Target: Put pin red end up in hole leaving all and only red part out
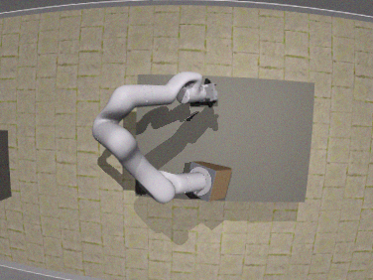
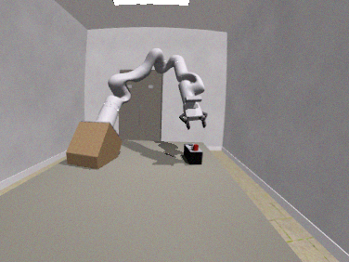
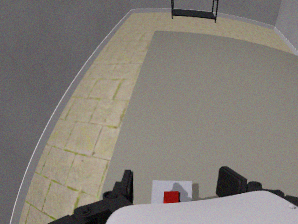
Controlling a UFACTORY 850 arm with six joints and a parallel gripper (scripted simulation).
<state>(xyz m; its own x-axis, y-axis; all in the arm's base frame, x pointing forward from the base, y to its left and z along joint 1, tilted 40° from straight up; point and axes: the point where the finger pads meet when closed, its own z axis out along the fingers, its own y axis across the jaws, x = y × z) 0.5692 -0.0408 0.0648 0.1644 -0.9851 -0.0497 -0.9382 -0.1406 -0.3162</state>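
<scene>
Now: hand 13 cm above the pin. From my hand the other things lie so: block (1 cm behind, 6 cm to the left, 17 cm below).
</scene>
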